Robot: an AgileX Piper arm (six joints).
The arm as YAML. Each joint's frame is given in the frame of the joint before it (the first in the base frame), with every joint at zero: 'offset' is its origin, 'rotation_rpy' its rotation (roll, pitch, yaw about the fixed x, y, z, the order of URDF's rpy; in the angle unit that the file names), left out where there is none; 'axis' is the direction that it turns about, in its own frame. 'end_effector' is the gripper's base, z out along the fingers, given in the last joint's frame.
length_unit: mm
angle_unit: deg
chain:
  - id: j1
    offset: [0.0, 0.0, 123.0]
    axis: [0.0, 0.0, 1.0]
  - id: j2
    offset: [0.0, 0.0, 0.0]
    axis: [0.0, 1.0, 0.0]
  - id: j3
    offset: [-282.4, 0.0, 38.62]
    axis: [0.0, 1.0, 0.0]
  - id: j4
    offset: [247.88, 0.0, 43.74]
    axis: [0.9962, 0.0, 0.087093]
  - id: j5
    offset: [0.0, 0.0, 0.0]
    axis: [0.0, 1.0, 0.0]
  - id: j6
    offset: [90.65, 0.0, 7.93]
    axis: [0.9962, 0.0, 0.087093]
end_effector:
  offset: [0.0, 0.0, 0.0]
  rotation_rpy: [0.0, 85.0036, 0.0]
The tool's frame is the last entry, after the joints.
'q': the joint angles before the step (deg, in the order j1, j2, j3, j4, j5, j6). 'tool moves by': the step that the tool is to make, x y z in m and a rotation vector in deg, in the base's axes. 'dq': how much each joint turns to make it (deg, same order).
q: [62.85, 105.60, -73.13, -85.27, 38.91, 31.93]
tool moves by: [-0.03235, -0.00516, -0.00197, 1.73, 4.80, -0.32]
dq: [4.07, -3.57, 4.30, 5.99, 1.46, 0.71]
